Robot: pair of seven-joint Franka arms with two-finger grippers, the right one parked.
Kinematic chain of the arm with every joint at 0, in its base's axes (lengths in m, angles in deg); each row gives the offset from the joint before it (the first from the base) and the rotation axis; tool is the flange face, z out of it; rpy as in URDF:
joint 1: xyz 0 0 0.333 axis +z
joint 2: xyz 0 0 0 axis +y
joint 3: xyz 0 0 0.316 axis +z
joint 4: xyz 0.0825 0 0 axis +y
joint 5: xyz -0.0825 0 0.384 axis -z
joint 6: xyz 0 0 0 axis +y
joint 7: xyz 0.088 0 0 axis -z
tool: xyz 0 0 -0.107 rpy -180 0 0
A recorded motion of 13 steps. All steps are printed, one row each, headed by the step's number.
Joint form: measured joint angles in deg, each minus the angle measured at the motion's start. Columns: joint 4, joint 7, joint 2, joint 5, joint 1, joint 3, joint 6.
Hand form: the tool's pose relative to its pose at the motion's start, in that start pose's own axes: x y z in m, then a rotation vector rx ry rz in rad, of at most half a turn. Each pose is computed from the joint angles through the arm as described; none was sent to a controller.
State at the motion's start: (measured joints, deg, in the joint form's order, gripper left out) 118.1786 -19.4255 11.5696 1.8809 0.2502 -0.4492 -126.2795
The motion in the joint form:
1: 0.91 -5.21 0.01 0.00 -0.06 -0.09 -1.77
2: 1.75 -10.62 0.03 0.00 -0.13 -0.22 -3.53
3: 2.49 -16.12 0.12 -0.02 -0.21 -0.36 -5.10
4: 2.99 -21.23 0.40 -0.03 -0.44 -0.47 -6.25
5: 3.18 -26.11 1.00 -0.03 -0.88 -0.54 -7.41
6: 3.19 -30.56 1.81 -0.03 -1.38 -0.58 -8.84
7: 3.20 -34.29 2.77 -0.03 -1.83 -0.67 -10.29
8: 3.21 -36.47 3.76 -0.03 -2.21 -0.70 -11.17
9: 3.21 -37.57 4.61 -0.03 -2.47 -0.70 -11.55
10: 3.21 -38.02 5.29 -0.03 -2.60 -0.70 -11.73
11: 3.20 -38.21 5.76 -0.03 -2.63 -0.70 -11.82
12: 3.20 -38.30 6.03 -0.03 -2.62 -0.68 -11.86
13: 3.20 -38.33 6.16 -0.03 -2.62 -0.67 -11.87
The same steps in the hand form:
1: -0.0014 0.0008 0.0045 -0.0054 0.0137 -0.0888
2: -0.0027 0.0021 0.0085 -0.0126 0.0277 -0.1801
3: -0.0041 0.0037 0.0126 -0.0197 0.0386 -0.2724
4: -0.0055 0.0065 0.0175 -0.0245 0.0433 -0.3559
5: -0.0061 0.0114 0.0232 -0.0297 0.0477 -0.4325
6: -0.0057 0.0171 0.0292 -0.0376 0.0553 -0.5011
7: -0.0053 0.0227 0.0366 -0.0445 0.0606 -0.5572
8: -0.0056 0.0268 0.0453 -0.0442 0.0581 -0.5885
9: -0.0061 0.0291 0.0533 -0.0392 0.0513 -0.6037
10: -0.0065 0.0301 0.0599 -0.0336 0.0444 -0.6096
11: -0.0066 0.0302 0.0644 -0.0295 0.0394 -0.6127
12: -0.0065 0.0299 0.0671 -0.0268 0.0363 -0.6149
13: -0.0065 0.0297 0.0684 -0.0254 0.0347 -0.6157

